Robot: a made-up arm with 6 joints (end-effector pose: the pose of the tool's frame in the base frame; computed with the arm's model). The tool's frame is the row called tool.
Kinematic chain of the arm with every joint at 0, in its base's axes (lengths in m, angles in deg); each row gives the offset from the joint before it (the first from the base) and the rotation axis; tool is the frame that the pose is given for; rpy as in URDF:
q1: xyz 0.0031 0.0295 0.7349 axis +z
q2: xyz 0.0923 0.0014 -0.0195 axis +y
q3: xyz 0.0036 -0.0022 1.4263 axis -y
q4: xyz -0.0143 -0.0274 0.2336 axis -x
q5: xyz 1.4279 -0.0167 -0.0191 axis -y
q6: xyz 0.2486 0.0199 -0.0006 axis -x
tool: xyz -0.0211 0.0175 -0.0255 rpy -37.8 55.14 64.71
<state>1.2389 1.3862 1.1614 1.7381 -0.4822 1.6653</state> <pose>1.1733 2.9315 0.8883 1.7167 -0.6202 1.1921</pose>
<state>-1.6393 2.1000 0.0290 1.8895 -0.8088 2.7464</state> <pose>-0.2384 -0.7900 -1.5446 1.1963 0.5696 -1.0747</pose>
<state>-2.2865 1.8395 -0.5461 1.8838 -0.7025 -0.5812</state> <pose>-0.4757 -0.2088 -0.9374 1.3576 0.8125 1.9208</pose>
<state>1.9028 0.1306 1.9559 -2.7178 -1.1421 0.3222</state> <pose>0.1206 -0.4931 3.4472 -0.5302 1.4772 -0.1831</pose>
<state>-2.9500 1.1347 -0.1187 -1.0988 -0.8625 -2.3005</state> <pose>-1.9720 -0.4865 -0.1389 -0.3800 2.0204 1.2954</pose>
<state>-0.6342 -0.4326 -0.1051 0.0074 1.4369 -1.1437</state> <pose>0.5862 -0.3907 2.8917 -1.6913 -1.2083 0.4768</pose>
